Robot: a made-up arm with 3 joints. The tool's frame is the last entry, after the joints. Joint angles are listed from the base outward. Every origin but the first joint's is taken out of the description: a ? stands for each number. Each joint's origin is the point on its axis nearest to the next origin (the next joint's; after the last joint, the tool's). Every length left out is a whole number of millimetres.
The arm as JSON. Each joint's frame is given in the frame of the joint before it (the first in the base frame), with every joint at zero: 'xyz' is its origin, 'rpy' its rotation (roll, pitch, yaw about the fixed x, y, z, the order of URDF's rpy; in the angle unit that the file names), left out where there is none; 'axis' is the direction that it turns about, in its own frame. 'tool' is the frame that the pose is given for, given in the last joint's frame.
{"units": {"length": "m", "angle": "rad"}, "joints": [
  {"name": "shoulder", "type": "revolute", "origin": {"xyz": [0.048, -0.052, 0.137], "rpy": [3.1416, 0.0, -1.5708]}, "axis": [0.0, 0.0, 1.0]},
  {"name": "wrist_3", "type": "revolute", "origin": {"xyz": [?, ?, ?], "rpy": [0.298, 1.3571, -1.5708]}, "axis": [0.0, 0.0, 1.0]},
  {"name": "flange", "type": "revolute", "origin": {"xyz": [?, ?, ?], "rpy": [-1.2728, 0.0, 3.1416]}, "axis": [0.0, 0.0, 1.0]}
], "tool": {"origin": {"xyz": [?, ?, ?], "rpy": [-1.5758, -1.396, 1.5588]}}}
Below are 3 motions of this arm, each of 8 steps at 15 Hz.
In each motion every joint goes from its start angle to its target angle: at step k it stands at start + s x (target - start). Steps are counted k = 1, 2, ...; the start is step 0. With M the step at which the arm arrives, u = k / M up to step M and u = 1 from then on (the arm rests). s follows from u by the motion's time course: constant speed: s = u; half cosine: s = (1 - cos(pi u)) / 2; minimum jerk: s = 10 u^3 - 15 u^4 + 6 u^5.
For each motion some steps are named. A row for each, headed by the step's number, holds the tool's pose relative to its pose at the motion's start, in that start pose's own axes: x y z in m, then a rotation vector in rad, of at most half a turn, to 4 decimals.
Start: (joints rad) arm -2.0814 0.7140 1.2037
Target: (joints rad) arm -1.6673 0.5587 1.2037
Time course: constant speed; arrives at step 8
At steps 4, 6, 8:
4: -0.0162 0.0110 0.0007 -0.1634 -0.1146 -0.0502
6: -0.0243 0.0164 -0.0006 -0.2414 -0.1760 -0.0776
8: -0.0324 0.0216 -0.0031 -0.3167 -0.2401 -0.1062

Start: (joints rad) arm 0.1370 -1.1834 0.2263
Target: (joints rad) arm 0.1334 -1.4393 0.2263
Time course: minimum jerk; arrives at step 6
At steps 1, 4, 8:
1: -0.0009 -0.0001 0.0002 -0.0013 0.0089 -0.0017
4: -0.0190 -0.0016 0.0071 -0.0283 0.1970 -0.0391
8: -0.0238 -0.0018 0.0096 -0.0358 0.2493 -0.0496

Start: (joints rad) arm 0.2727 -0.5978 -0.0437
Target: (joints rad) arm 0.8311 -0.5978 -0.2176
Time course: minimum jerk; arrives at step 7
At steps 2, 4, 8:
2: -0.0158 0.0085 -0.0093 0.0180 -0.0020 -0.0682
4: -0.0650 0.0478 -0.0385 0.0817 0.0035 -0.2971
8: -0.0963 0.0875 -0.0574 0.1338 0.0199 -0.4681

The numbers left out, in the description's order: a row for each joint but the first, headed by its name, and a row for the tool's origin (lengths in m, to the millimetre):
wrist_3: 0.03 -0.191 0.0
flange: 0.04 0.008 0.0
tool: 0.129 -0.06 0.0

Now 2 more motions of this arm.
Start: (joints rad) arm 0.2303 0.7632 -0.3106
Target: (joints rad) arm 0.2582 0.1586 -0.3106
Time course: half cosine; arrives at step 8
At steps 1, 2, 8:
1: -0.0017 -0.0004 0.0008 -0.0037 0.0216 0.0063
2: -0.0065 -0.0017 0.0035 -0.0142 0.0833 0.0240
8: -0.0374 -0.0126 0.0324 -0.0912 0.5705 0.1603

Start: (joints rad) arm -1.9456 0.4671 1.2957
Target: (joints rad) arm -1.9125 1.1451 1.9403
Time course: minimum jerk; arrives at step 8
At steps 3, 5, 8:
3: 0.0098 0.0288 -0.0082 0.2163 -0.0827 0.1766
5: 0.0059 0.0791 -0.0072 0.5714 -0.1471 0.4837
8: -0.0099 0.1055 0.0005 0.7853 -0.1400 0.6793

